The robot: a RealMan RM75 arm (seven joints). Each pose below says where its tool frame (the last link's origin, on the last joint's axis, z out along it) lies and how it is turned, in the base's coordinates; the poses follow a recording.
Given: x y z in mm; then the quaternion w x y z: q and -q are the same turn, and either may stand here.
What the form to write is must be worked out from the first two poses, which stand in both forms.
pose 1, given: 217.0, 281.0, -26.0, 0.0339, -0.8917, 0.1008, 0.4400
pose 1, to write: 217.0, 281.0, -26.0, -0.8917, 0.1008, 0.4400, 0.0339
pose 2, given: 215.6, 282.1, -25.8, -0.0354, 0.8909, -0.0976, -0.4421
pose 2, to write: 215.6, 282.1, -25.8, -0.8909, 0.0976, 0.4421, 0.0354
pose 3, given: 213.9, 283.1, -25.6, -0.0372, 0.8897, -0.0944, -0.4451
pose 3, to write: 213.9, 283.1, -25.6, -0.8897, 0.0944, 0.4451, 0.0372
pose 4, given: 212.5, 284.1, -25.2, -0.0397, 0.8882, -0.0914, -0.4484
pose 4, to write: 212.5, 284.1, -25.2, -0.8882, 0.0914, 0.4484, 0.0397
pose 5, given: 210.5, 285.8, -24.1, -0.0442, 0.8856, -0.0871, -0.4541
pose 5, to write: 210.5, 285.8, -24.1, -0.8856, 0.0871, 0.4541, 0.0442
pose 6, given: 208.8, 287.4, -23.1, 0.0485, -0.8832, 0.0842, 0.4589
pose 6, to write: 208.8, 287.4, -23.1, -0.8832, 0.0842, 0.4589, 0.0485
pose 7, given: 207.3, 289.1, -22.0, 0.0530, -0.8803, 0.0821, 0.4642
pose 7, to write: 207.3, 289.1, -22.0, -0.8803, 0.0821, 0.4642, 0.0530
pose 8, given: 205.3, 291.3, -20.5, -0.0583, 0.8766, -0.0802, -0.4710
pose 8, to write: 205.3, 291.3, -20.5, -0.8766, 0.0802, 0.4710, 0.0583
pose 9, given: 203.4, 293.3, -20.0, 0.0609, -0.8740, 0.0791, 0.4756
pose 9, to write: 203.4, 293.3, -20.0, -0.8740, 0.0791, 0.4756, 0.0609
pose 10, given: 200.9, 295.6, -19.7, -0.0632, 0.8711, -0.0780, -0.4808
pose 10, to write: 200.9, 295.6, -19.7, -0.8711, 0.0780, 0.4808, 0.0632
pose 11, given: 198.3, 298.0, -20.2, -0.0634, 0.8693, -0.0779, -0.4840
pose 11, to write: 198.3, 298.0, -20.2, -0.8693, 0.0779, 0.4840, 0.0634
